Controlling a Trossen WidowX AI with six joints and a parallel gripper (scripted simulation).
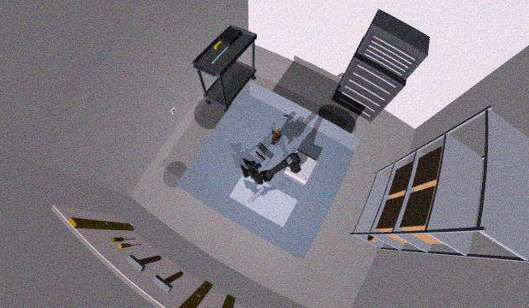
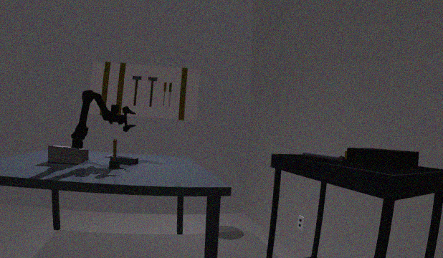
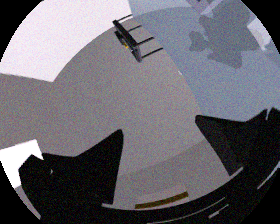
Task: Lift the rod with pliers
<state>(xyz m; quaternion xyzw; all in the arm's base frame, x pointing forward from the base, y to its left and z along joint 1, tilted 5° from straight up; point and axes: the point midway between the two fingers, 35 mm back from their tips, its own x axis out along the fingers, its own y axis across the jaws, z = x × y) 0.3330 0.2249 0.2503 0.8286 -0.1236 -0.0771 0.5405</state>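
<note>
My gripper tip is now 8 cm past the yellow handle, 44 cm to the left of it and 19 cm above it. From my gripper tip the other things lie so: small dark holster 8 cm behind, 42 cm to the right, 28 cm below; then grey channel block 5 cm behind, 20 cm to the right, 28 cm below; then grey strip 20 cm behind, 15 cm to the left, 29 cm below.
</note>
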